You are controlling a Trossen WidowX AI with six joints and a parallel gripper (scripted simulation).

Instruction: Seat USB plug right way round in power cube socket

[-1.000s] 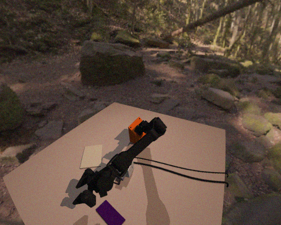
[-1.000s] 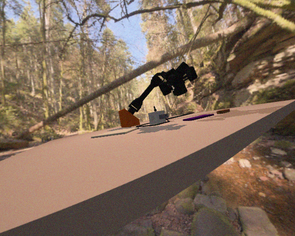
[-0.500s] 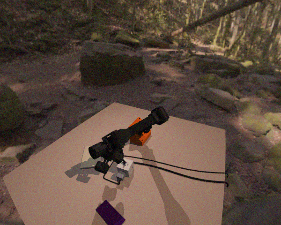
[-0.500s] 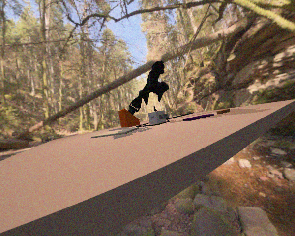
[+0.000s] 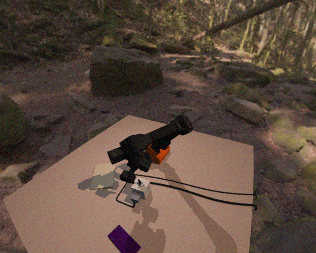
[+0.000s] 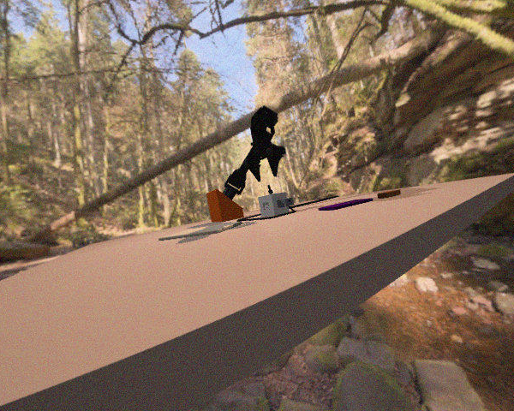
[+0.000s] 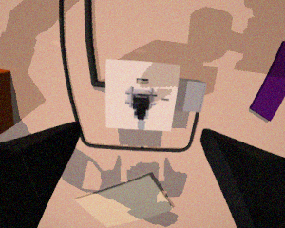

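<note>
My gripper tip is now 1 cm to the right of the dark USB plug and 4 cm above it. Round my gripper tip: small brown block 34 cm ahead, 19 cm to the left, 13 cm below; purple card 27 cm ahead, 5 cm to the left, 13 cm below; pale sheet 1 cm behind, 28 cm to the right, 13 cm below.
</note>
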